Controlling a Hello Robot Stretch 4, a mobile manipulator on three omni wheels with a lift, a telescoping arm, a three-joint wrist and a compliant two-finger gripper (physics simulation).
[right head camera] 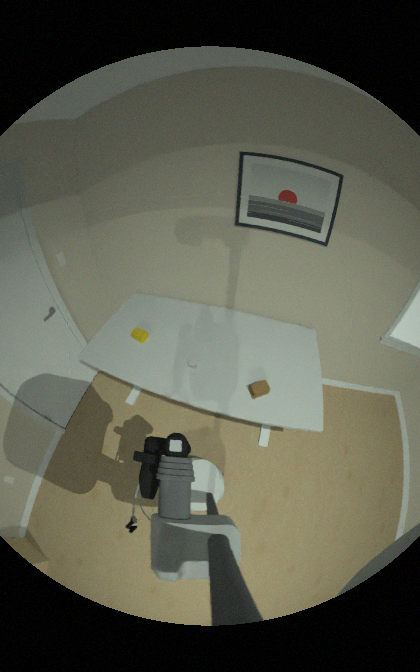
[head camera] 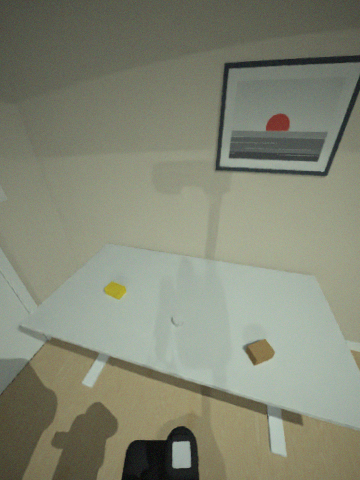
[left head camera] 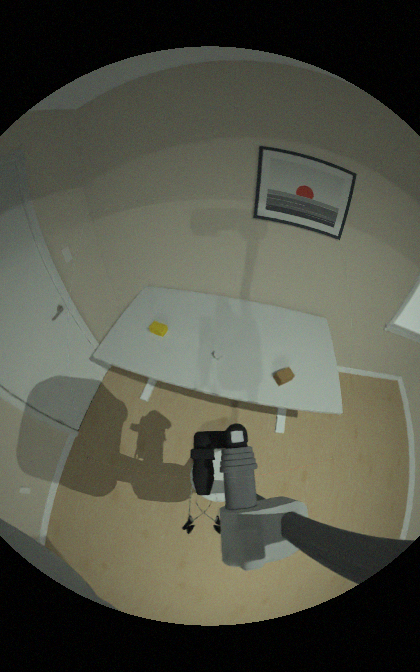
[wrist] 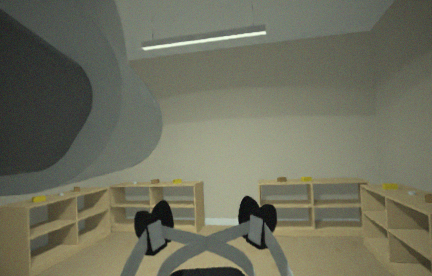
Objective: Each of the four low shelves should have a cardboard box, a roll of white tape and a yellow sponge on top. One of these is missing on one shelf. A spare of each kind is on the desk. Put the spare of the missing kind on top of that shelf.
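Where they show: gripper, fingertip midpoint: point(right head camera: 144, 536) point(wrist: 206, 214); robot's base at its link origin: point(right head camera: 195, 483).
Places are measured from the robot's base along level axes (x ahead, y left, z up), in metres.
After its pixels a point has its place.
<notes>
On the white desk point(head camera: 280, 300) {y -0.569, x 0.770, z 0.692 m} point(left head camera: 300, 340) point(right head camera: 290, 350) {y -0.604, x 0.755, z 0.692 m} lie a yellow sponge point(head camera: 115, 290) {y 0.348, x 0.833, z 0.737 m} point(left head camera: 158, 328) point(right head camera: 140, 335) {y 0.335, x 0.826, z 0.737 m} at the left, a small white tape roll point(head camera: 177, 320) {y 0.004, x 0.650, z 0.716 m} point(left head camera: 216, 355) point(right head camera: 192, 363) {y 0.000, x 0.646, z 0.716 m} in the middle and a brown cardboard box point(head camera: 260, 352) {y -0.329, x 0.476, z 0.742 m} point(left head camera: 283, 376) point(right head camera: 259, 389) {y -0.334, x 0.474, z 0.742 m} at the right. My gripper point(left head camera: 203, 525) point(wrist: 206, 214) {y 0.095, x -0.139, z 0.950 m} is open and empty, pointing away from the desk. In the wrist view, the centre-right shelf point(wrist: 340, 181) {y 1.664, x -2.835, z 0.582 m} bears a box point(wrist: 282, 179) {y 1.076, x -3.085, z 0.610 m} and a sponge point(wrist: 306, 179) {y 1.341, x -3.009, z 0.604 m}; no tape shows there. The left shelf point(wrist: 15, 235) {y -1.532, x -2.337, z 0.339 m}, centre-left shelf point(wrist: 199, 205) {y 0.067, x -3.417, z 0.292 m} and right shelf point(wrist: 400, 196) {y 1.615, x -1.858, z 0.582 m} each show all three kinds.
The desk's white feet point(head camera: 95, 370) point(left head camera: 280, 421) point(right head camera: 264, 436) stand on the wooden floor before me. A door point(left head camera: 30, 320) point(right head camera: 25, 320) {y 1.199, x 0.716, z 0.991 m} is at the left and a framed picture point(head camera: 277, 145) {y -0.497, x 1.082, z 1.435 m} hangs behind the desk. A window point(left head camera: 410, 315) shows at the right.
</notes>
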